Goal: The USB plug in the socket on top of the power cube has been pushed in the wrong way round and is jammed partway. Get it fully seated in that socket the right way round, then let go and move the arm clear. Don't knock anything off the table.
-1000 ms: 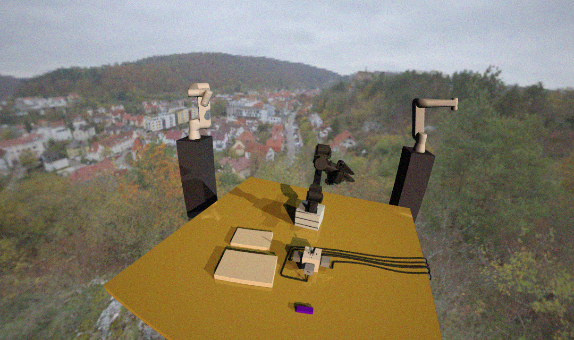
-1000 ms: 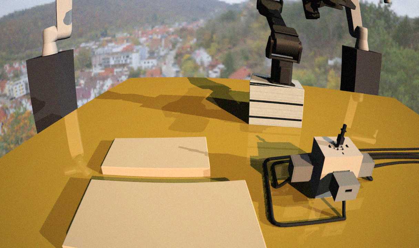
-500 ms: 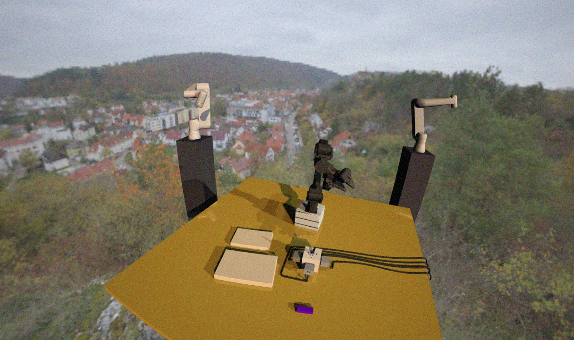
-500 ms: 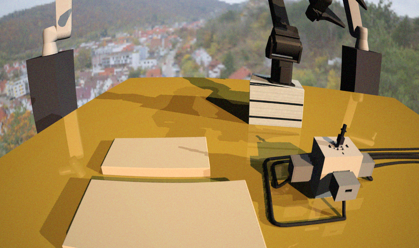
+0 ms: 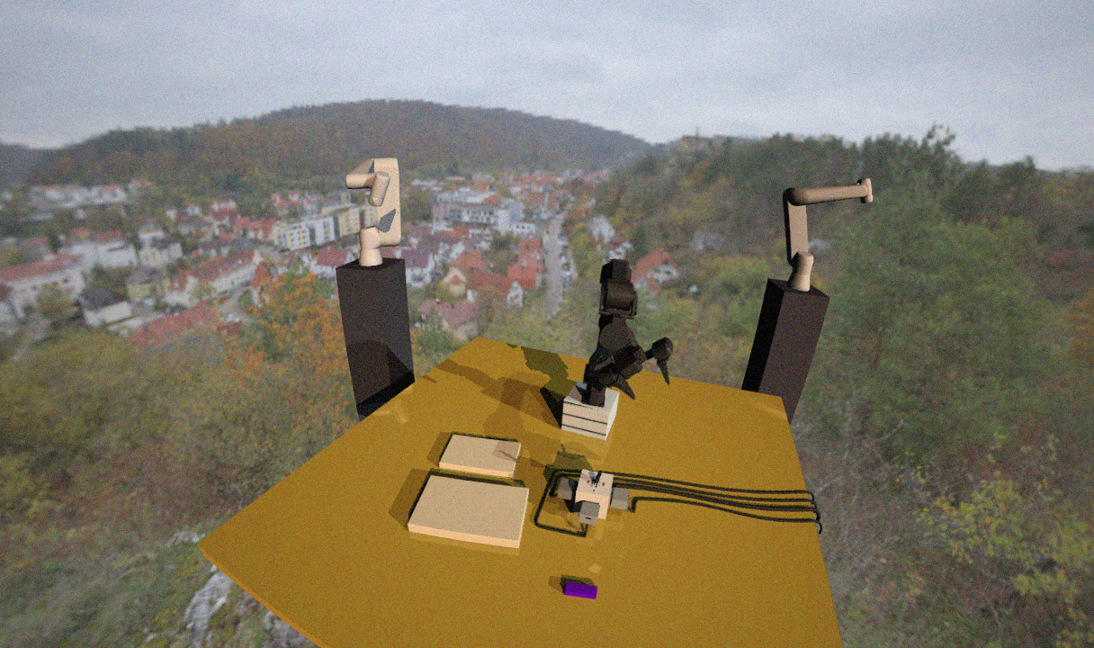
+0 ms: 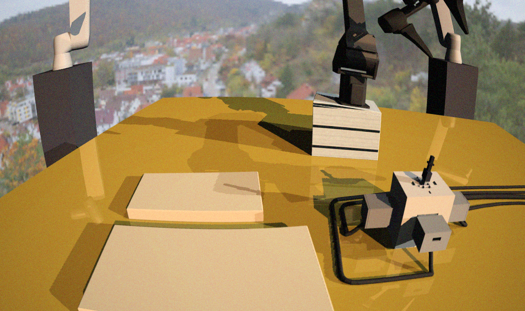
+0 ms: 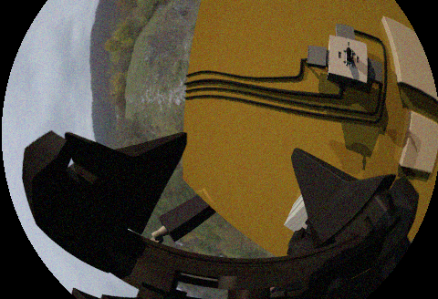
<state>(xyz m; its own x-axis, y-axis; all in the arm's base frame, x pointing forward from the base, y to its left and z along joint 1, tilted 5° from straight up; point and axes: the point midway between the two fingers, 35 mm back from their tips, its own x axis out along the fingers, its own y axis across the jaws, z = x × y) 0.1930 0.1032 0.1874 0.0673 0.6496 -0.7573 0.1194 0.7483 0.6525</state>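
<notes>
Right now my gripper tip is 170 mm above the USB plug, 130 mm short of it and 100 mm to the left of it. Round my gripper tip: purple block 380 mm ahead, 250 mm below, 110 mm to the right.
</notes>
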